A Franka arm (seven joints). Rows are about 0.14 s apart.
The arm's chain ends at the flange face. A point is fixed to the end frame.
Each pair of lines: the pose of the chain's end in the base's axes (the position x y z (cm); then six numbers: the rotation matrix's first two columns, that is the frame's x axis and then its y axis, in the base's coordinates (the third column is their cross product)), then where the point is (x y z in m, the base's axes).
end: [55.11, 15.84, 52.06, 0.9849, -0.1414, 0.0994, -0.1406, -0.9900, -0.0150]
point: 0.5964 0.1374 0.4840
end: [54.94, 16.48, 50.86, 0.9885, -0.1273, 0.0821, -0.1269, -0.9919, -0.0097]
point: 0.5944 0.1443 0.4712
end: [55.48, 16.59, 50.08, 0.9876, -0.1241, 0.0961, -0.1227, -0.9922, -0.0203]
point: 0.6004 0.1459 0.4639
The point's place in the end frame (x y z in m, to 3 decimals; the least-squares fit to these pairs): 0.044 0.015 0.041
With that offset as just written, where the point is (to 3 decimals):
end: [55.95, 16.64, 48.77, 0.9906, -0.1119, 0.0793, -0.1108, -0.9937, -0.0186]
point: 0.605 0.147 0.450
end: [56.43, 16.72, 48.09, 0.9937, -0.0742, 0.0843, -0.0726, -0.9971, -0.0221]
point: 0.610 0.150 0.443
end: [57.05, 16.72, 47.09, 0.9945, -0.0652, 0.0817, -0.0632, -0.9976, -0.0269]
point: 0.617 0.150 0.433
